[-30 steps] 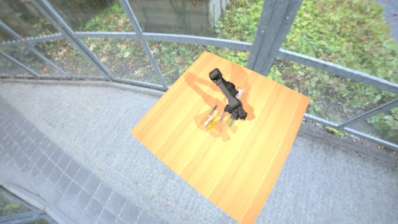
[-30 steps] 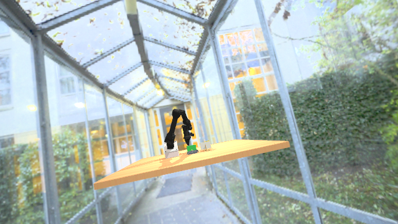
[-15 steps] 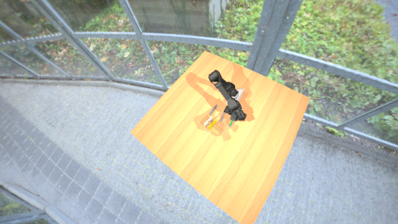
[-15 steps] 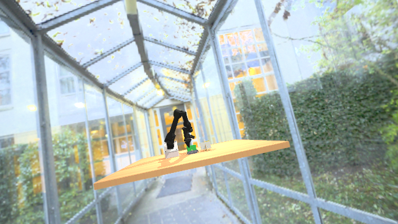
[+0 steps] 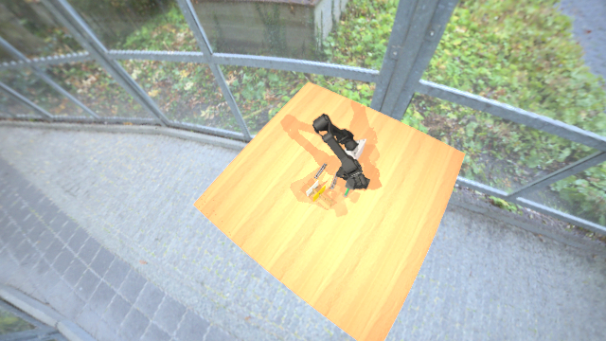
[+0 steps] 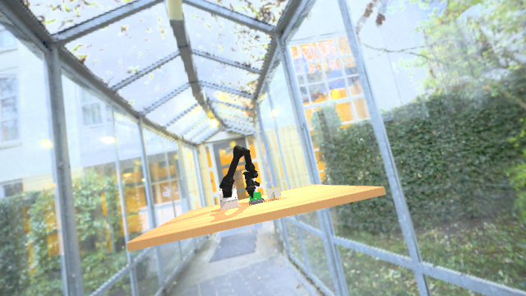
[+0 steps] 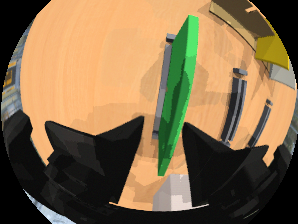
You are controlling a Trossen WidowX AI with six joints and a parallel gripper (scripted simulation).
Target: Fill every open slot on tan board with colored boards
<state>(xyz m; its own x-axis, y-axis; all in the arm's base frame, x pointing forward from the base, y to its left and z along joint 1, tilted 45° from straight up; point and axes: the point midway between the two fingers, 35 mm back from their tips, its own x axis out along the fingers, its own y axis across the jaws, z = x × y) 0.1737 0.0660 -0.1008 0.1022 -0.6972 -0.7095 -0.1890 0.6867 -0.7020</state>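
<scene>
The yellow board is 180 mm ahead of my gripper tip, 100 mm to the right of it and 20 mm above it. Also, from my gripper tip: green board (30 mm ahead); tan board (180 mm ahead, 100 mm to the right); grey board (170 mm ahead, 150 mm to the right, 20 mm above).
</scene>
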